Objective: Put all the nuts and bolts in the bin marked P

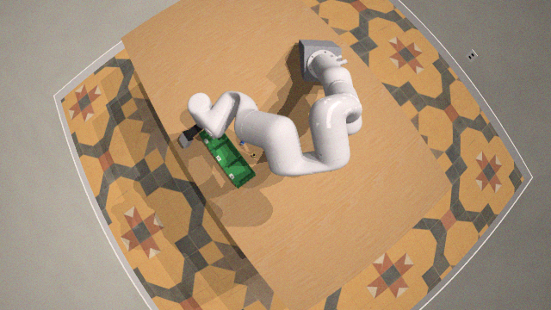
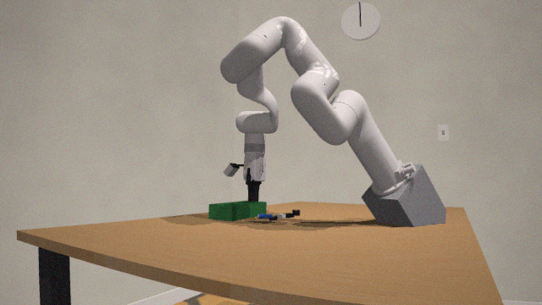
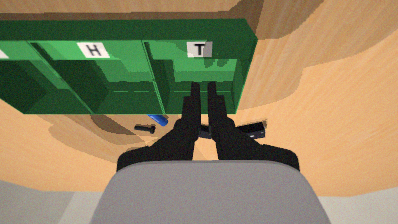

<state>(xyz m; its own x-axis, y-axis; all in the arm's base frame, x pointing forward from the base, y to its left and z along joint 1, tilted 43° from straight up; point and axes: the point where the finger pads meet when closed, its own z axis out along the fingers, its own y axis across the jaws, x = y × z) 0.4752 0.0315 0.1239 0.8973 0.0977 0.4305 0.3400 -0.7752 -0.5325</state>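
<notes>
Now: hand 20 mm past the green bin, 90 mm to the right of it and 50 mm above it. Also, from my hand: blue cylindrical battery 100 mm behind, 50 mm to the left, 60 mm below; white piece 130 mm behind, 20 mm to the right, 60 mm below; black piece 90 mm behind, 130 mm to the right, 60 mm below.
</notes>
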